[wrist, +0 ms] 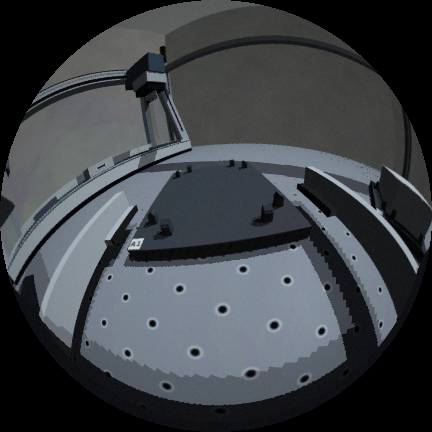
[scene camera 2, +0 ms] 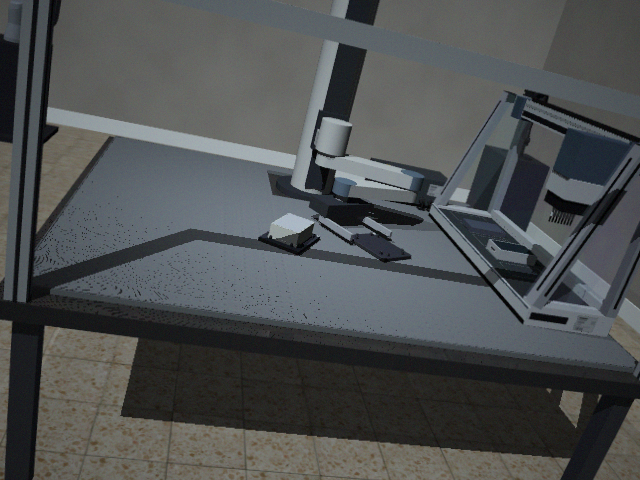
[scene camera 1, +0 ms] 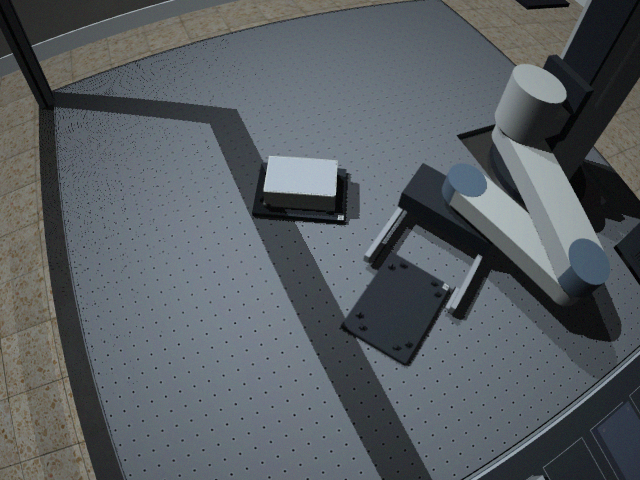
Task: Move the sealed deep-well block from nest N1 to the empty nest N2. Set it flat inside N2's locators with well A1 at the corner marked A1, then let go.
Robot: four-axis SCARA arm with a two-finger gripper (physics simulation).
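Places are measured from the arm's base along level axes (x left, y back, z up), in centimetres.
Pixels of known places: gripper, fingertip midpoint: (wrist: pixel 214 183) (scene camera 2: pixel 371 236) (scene camera 1: pixel 409 284); arm's base, link origin: (scene camera 2: pixel 309 192).
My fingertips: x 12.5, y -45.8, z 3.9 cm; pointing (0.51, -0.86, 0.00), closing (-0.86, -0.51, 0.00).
Ahead of a thing's pixels: the offset from my fingertips to its top centre. "*": to the spot under its first point. Level surfaces: height alone.
The sealed deep-well block @[dz +2.8, dx -25.4, dy -7.9 cm] (scene camera 1: pixel 300 176) (scene camera 2: pixel 291 225) (wrist: pixel 403 197), a pale-topped box, sits upright and looks flat on a dark nest @[dz -0.4, dx -25.4, dy -7.9 cm] (scene camera 1: pixel 298 215) (scene camera 2: pixel 267 239). A small white label is at that nest's front right corner in scene camera 1. The block's well A1 cannot be made out. The empty nest @[dz -0.4, dx +2.0, dy -2.8 cm] (scene camera 1: pixel 397 307) (scene camera 2: pixel 381 246) (wrist: pixel 210 200), a dark plate with paired locators, has its A1 label at a near corner in the wrist view. No N1 or N2 marking is readable. My gripper (scene camera 1: pixel 409 283) (scene camera 2: pixel 371 237) (wrist: pixel 214 183) is open and empty, its fingers low at the empty nest's A1 end, apart from the block.
The arm's column (scene camera 2: pixel 313 113) stands behind the nests. A gantry instrument (scene camera 2: pixel 547 323) (wrist: pixel 147 75) stands at the table's right in scene camera 2. A frame post @[* dz +24.7, dx -82.3, dy -58.7 cm] (scene camera 2: pixel 28 155) rises at the left. The perforated table top @[dz -2.6 cm] (scene camera 1: pixel 170 289) lies around both nests.
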